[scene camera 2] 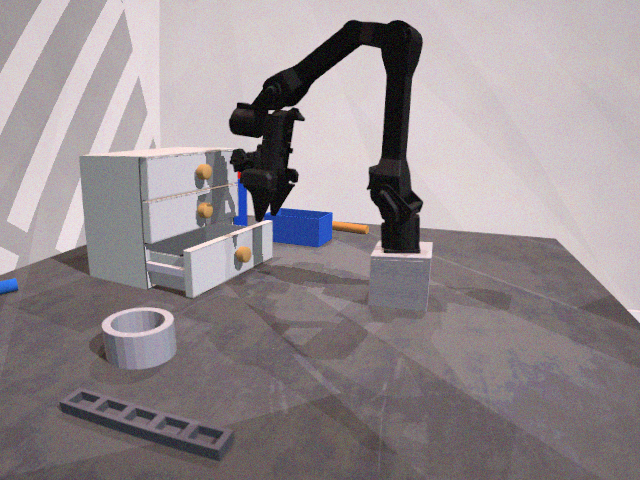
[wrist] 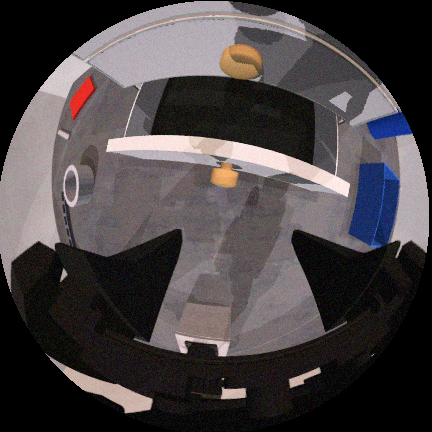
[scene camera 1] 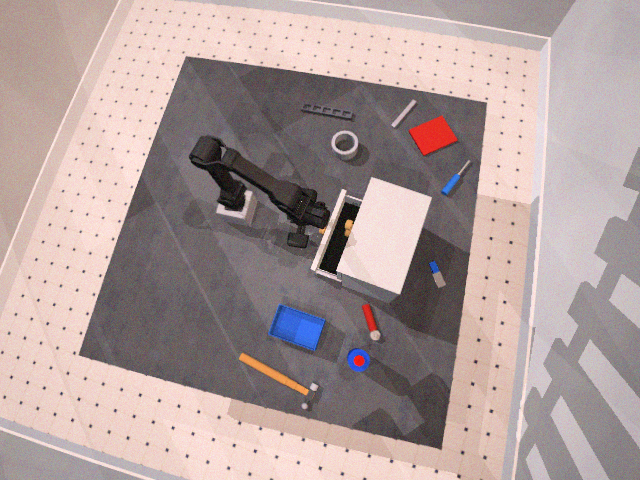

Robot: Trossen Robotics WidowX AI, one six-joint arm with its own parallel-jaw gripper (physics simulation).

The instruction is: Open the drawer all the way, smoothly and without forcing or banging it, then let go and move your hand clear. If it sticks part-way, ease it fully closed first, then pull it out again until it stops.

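Seen in the pictures: gripper, fingertip midpoint: [scene camera 2: 266,218] [wrist: 239,235] [scene camera 1: 307,224]; arm's base, link origin: [scene camera 2: 401,248] [wrist: 201,348] [scene camera 1: 234,202].
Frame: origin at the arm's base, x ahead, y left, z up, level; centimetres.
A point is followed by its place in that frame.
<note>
A white cabinet [scene camera 1: 390,232] @(x 53.2, y -10.3, z 16.1 cm) [scene camera 2: 113,217] @(x 55.6, y 4.3, z 4.0 cm) has three drawers. The bottom drawer [scene camera 1: 329,232] @(x 34.3, y -7.4, z -0.7 cm) [scene camera 2: 214,266] @(x 35.3, y 1.8, z -5.3 cm) [wrist: 280,162] @(x 32.6, y -11.1, z -0.6 cm) stands partly pulled out, and its inside looks dark and empty. Its round orange knob [scene camera 1: 323,230] @(x 32.0, y -6.2, z -3.3 cm) [scene camera 2: 242,254] @(x 31.4, y -4.0, z -4.3 cm) [wrist: 224,176] @(x 31.6, y -5.6, z -3.1 cm) sticks out from the front panel. The upper two drawers are shut, with orange knobs. My gripper [scene camera 2: 267,215] @(x 27.1, y -6.6, z 2.9 cm) [wrist: 239,235] @(x 27.1, y -6.6, z 2.9 cm) is open and empty, fingers pointing down. It hangs above and in front of the bottom drawer's front, apart from the knob. In the first scene view the arm covers the fingertips.
A blue tray [scene camera 1: 297,327] @(x 26.6, y -39.9, z -9.5 cm) [scene camera 2: 302,227] @(x 24.9, y -34.1, z -4.8 cm) [wrist: 372,204] @(x 27.7, y -34.7, z -4.5 cm), a hammer [scene camera 1: 273,374] @(x 20.9, y -56.2, z -7.3 cm), a red cylinder [scene camera 1: 370,319] @(x 51.1, y -34.5, z -7.0 cm) and a blue bottle [scene camera 1: 358,360] @(x 47.6, y -47.7, z 8.6 cm) lie or stand on one side. A grey ring [scene camera 1: 344,144] @(x 35.5, y 33.1, z -9.2 cm) [scene camera 2: 139,338] @(x 33.3, y 33.8, z -5.2 cm) [wrist: 71,185] @(x 36.5, y 33.3, z -7.4 cm), a slotted bar [scene camera 1: 327,111] @(x 27.5, y 45.2, z -9.4 cm) [scene camera 2: 144,423] @(x 27.0, y 44.8, z -9.4 cm) and a red plate [scene camera 1: 433,135] @(x 69.7, y 37.9, z -8.7 cm) are on the other.
</note>
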